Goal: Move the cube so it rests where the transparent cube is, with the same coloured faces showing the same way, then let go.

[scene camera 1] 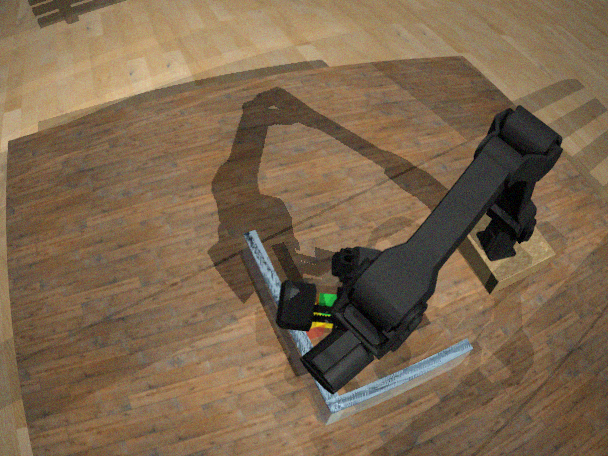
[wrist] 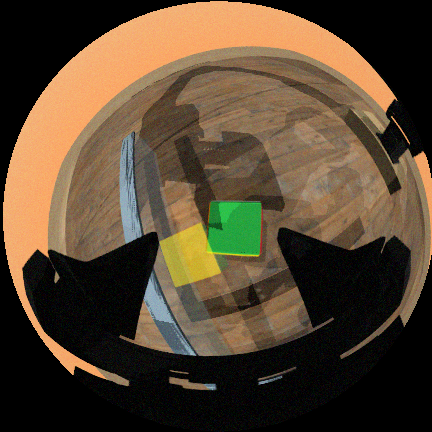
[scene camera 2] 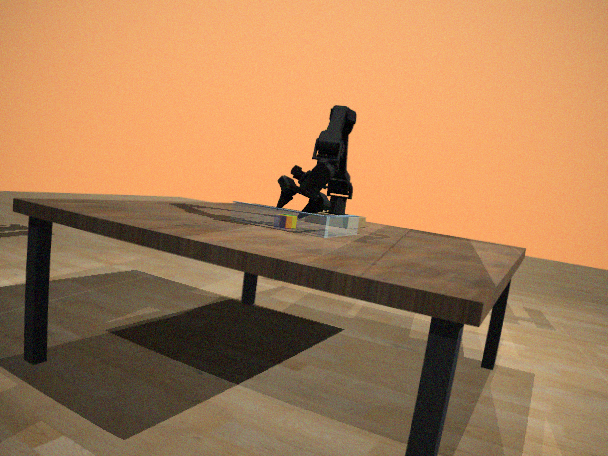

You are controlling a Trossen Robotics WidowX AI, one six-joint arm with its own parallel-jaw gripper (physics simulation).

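Frame: origin at the arm's base, x ahead, y left, z up, level; centimetres.
Seen in the pictures: gripper, fingertip midpoint: (scene camera 1: pixel 325 307) (wrist: pixel 218 236); arm's base, link origin: (scene camera 1: pixel 496 244) (wrist: pixel 388 148) (scene camera 2: pixel 336 214).
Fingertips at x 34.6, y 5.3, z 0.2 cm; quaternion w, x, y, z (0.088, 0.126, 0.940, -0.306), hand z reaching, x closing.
Note:
Offsets run from my fingertips to a thing's top centre. Level surfaces: height alone.
The solid cube @[dz -0.4, dx -1.1, dy -0.5 cm] (scene camera 1: pixel 328 300) (wrist: pixel 235 228) stands on the table with its green face up; thin yellow and red edges show in the wrist view. The transparent cube @[dz -0.4, dx +2.8, dy +0.9 cm] (scene camera 1: pixel 316 332) (wrist: pixel 189 255) has its yellow face up, is turned at an angle to the solid one, and lies lower left of it in the wrist view, their outlines meeting. In scene camera 2 their coloured faces (scene camera 2: pixel 287 221) overlap and I cannot separate them. My gripper (scene camera 2: pixel 289 211) (wrist: pixel 218 236) is open and empty above them, its fingertips left and right of the solid cube in the wrist view. The arm partly hides both cubes in scene camera 1.
A low pale-blue wall (scene camera 1: pixel 260 260) (wrist: pixel 131 200) runs beside the transparent cube, on the far side from the solid cube. It meets a second wall (scene camera 1: pixel 405 373) at a corner. The arm's base stands on a light block (scene camera 1: pixel 525 265). Shadows cross the wooden table @[dz -4.4 cm] (scene camera 1: pixel 100 225) (scene camera 2: pixel 225 245).

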